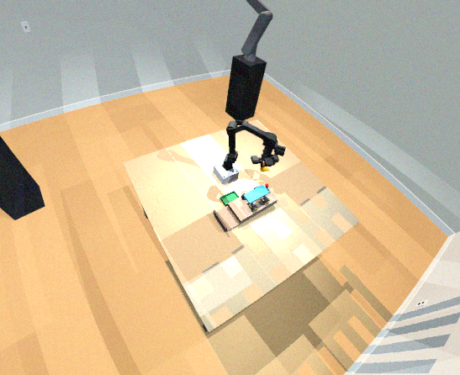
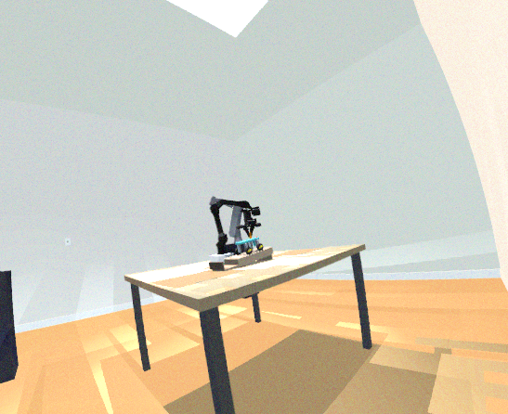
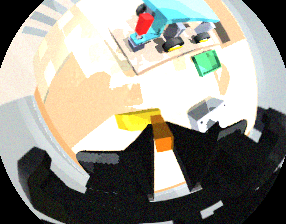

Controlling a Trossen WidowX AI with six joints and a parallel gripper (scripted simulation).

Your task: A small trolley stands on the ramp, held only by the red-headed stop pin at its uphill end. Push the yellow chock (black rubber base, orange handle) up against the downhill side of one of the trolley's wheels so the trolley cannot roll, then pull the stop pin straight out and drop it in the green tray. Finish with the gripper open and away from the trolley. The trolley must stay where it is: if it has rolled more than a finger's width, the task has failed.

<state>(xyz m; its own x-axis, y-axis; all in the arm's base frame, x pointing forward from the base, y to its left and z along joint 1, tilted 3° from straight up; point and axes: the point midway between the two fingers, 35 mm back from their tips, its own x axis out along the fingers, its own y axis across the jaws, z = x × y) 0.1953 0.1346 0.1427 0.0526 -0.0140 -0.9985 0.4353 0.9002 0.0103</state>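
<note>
Right now my gripper tip is 120 mm short of the red-headed stop pin, 60 mm to the left of it and 50 mm above it. Round my gripper tip: wooden ramp: 130 mm ahead, 170 mm to the right, 130 mm below; teal trolley: 130 mm ahead, 170 mm to the right, 70 mm below; yellow chock: 10 mm ahead, 20 mm to the left, 10 mm below.
</note>
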